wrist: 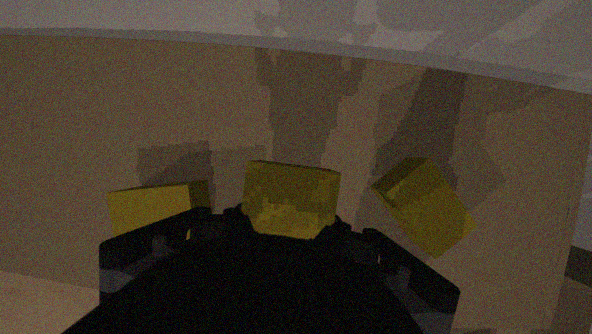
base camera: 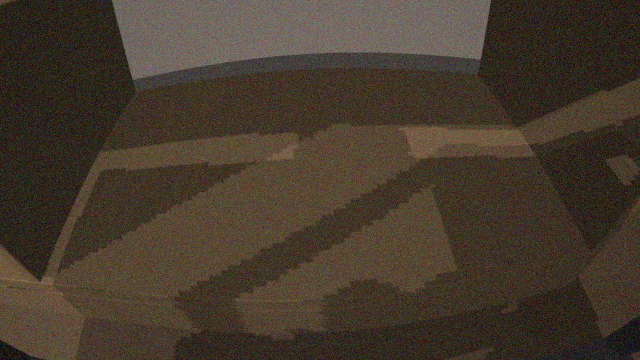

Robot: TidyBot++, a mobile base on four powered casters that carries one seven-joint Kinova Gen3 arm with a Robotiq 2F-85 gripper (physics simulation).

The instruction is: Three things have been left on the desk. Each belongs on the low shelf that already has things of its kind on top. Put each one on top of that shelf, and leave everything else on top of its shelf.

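Places are measured from the arm's base along level axes (x right, y back, z down), in millimetres.
Pixels of known places: gripper, fingertip midpoint: (wrist: 288,213).
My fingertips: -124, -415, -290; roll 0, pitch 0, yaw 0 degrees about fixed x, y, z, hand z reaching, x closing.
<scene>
Behind a point stands the place of what it marks, as x, y, z.
My gripper (wrist: 288,213) @[-124, -415, -290] is shut on a yellow block (wrist: 291,197) @[-123, -440, -335], which sits between the fingertips in the middle of the wrist view. A second yellow block (wrist: 150,205) @[-280, -392, -258] lies on the wooden shelf top (wrist: 65,125) @[-457, -470, -213] to the left, partly hidden by the left finger. A third yellow block (wrist: 430,210) @[33, -428, -258] lies turned at an angle on the same top to the right. The held block is between these two; whether it touches the top cannot be told. The desk cannot be made out for certain in either view.
A pale wall (wrist: 150,17) @[-341, -627, -216] runs behind the shelf top in the wrist view. The top's right edge shows at the far right, with a dark shape (wrist: 580,265) @[728, -267, -9] beyond it. In the base camera view, dark brown panels (base camera: 55,100) @[-291, -401, 205] (base camera: 565,60) @[290, -414, 182] stand left and right of a shadowed wooden surface (base camera: 240,210) @[-66, -335, 318].
</scene>
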